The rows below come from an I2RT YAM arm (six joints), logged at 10 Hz.
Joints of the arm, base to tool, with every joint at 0 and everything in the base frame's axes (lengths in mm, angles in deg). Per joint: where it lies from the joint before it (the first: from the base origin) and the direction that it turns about. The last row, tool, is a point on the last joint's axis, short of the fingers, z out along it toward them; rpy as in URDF.
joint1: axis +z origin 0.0 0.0 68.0
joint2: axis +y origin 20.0 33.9 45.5
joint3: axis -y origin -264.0 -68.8 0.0
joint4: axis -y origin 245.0 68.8 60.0
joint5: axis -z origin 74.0 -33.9 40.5
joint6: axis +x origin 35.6 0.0 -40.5
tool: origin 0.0 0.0 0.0 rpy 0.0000 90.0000 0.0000
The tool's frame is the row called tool.
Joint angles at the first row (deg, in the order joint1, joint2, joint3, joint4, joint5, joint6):
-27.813 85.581 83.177 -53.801 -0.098 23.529
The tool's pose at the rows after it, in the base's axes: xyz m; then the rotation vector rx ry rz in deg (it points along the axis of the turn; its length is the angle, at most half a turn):
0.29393 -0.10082 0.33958 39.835 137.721 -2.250
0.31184 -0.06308 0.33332 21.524 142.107 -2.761
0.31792 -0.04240 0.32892 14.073 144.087 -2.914
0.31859 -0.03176 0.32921 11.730 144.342 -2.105
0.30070 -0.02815 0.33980 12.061 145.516 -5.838
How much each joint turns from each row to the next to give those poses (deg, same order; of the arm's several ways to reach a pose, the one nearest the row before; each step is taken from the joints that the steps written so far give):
8.874 -0.306 -0.021 2.579 0.044 -10.185
7.541 1.465 0.000 1.115 0.394 -7.628
3.912 0.787 0.001 -0.264 0.654 -2.361
1.901 -0.087 0.000 -0.153 -0.022 0.044
0.722 -2.974 -0.004 -4.215 3.148 -0.044

